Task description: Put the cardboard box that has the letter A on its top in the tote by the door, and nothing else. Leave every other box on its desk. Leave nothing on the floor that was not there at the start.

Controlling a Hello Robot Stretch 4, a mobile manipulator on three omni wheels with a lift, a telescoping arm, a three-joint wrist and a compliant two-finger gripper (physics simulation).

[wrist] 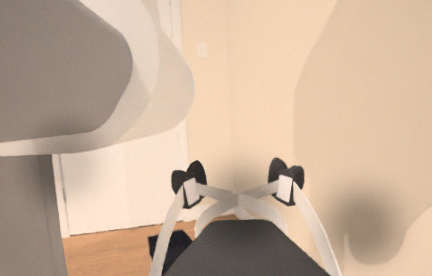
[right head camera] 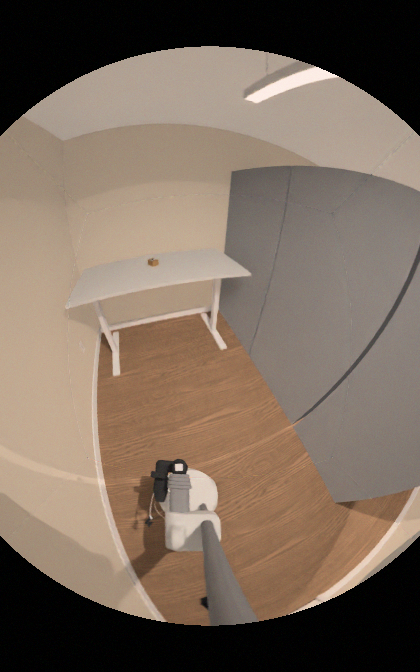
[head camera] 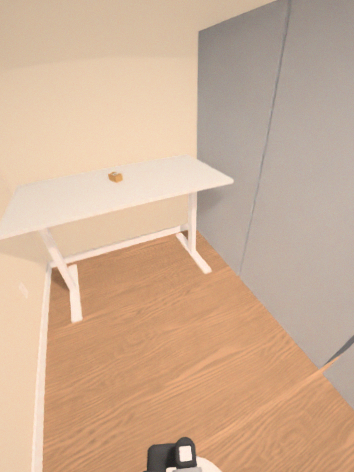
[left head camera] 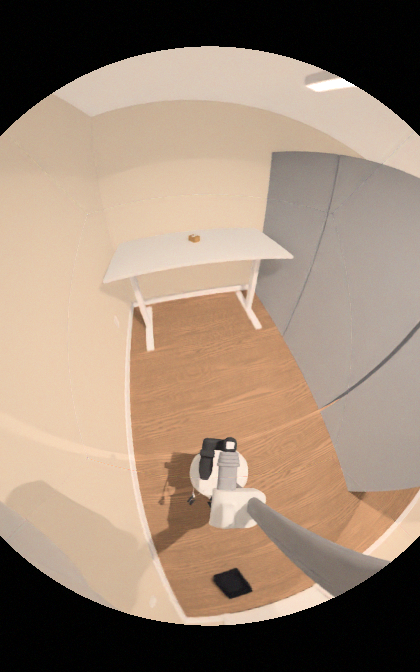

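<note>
A small brown cardboard box sits near the back edge of a white desk at the far end of the room. Its top is too small to read a letter. The black tote lies on the floor on the door side of the robot; in the right head camera view the mast hides most of it. My gripper is open, with nothing between its fingertips. It is folded by the robot's base, far from the desk and the box.
A tall grey partition runs along the right side. A beige wall is on the left. The wood floor stretches between robot and desk. A white door shows behind the tote in the wrist view.
</note>
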